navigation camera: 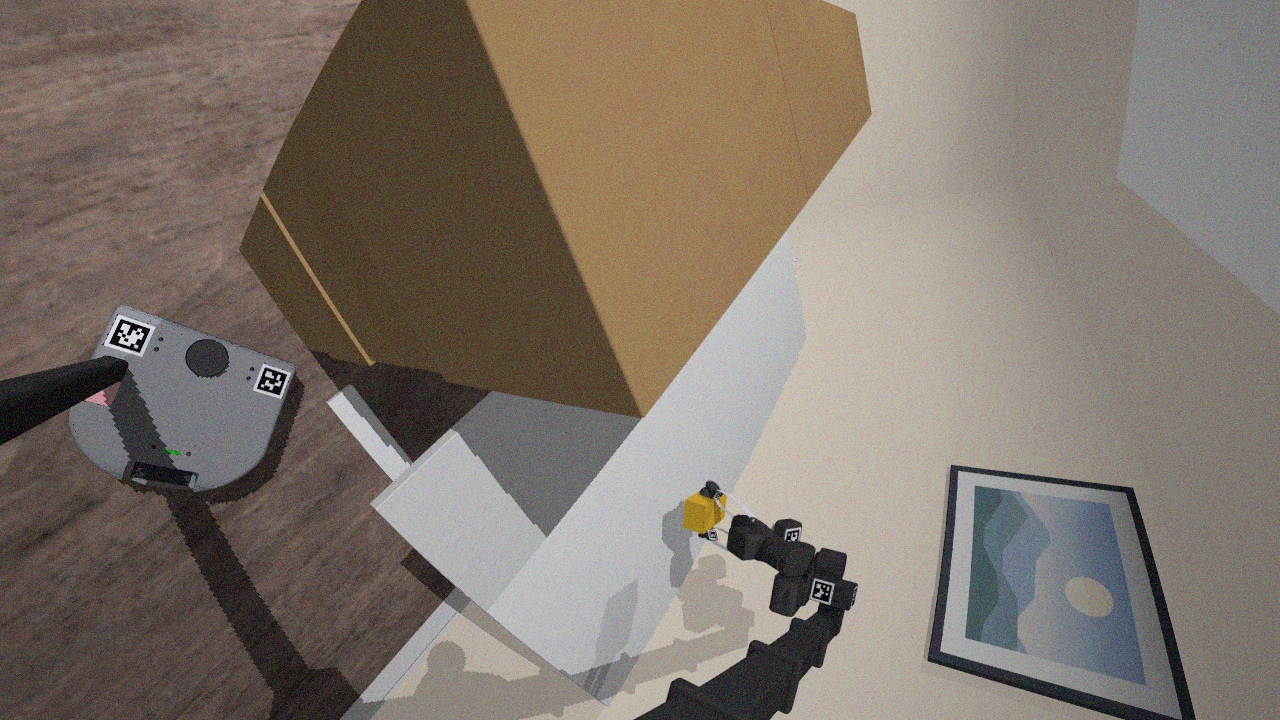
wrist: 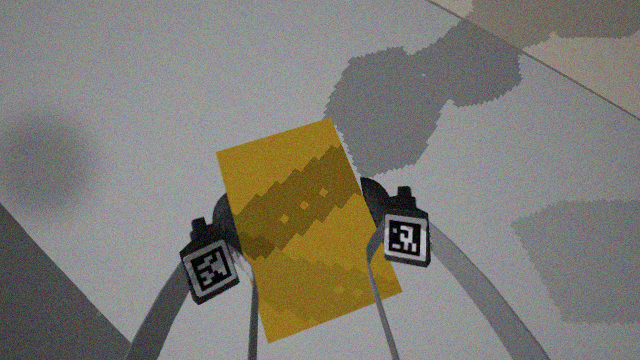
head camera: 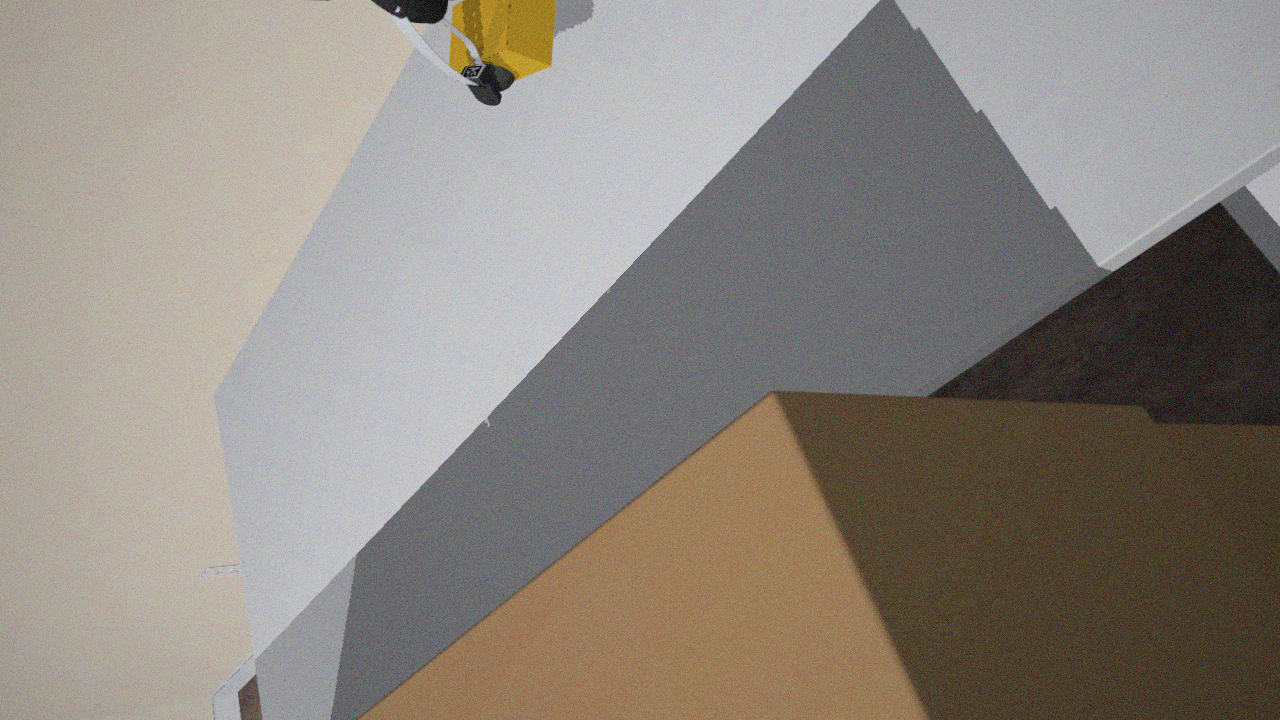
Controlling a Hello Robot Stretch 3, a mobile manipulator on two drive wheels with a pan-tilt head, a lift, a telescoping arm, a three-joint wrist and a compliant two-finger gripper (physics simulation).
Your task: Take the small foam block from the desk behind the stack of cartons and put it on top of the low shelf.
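Where they show: robot's base, origin of its link: point(navigation camera: 207, 356).
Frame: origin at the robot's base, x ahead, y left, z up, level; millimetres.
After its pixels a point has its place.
The small foam block, a yellow block point(head camera: 529, 34) @[z 862, x -1, y -732 mm] point(navigation camera: 701, 514) @[z 876, x -3, y -733 mm] point(wrist: 320, 270), is between the rubber fingertips of my gripper point(navigation camera: 708, 513) @[z 845, x 9, y -791 mm] point(wrist: 302, 209) @[z 845, x 9, y -791 mm]. The gripper is shut on it, one pad against each side. The block is held above the white desk point(head camera: 358, 313) @[z 720, x 411, y -1209 mm] point(navigation camera: 760, 331) @[z 720, x 563, y -1184 mm] point(wrist: 125, 75), with its shadow apart from it. In the head view the block and gripper are cut off by the top edge. The stack of cartons point(head camera: 626, 582) @[z 1080, x 170, y -236 mm] point(navigation camera: 662, 179) @[z 1080, x 239, y -160 mm] stands large and brown beside the bare desk strip. I cannot make out which surface is the low shelf.
The arm point(navigation camera: 751, 676) @[z 1150, x -86, y -333 mm] reaches in from the bottom of the navigation view, near the beige wall point(navigation camera: 939, 313) @[z 1258, x 969, y -1886 mm] with a framed picture point(navigation camera: 1042, 582) @[z 1530, x -11, y -1195 mm]. A white panel point(navigation camera: 465, 546) adjoins the desk strip. My grey base point(navigation camera: 201, 416) @[z 160, x -110, y -29 mm] stands on the brown floor point(navigation camera: 134, 179) @[z 0, x 297, y 270 mm] beside the cartons.
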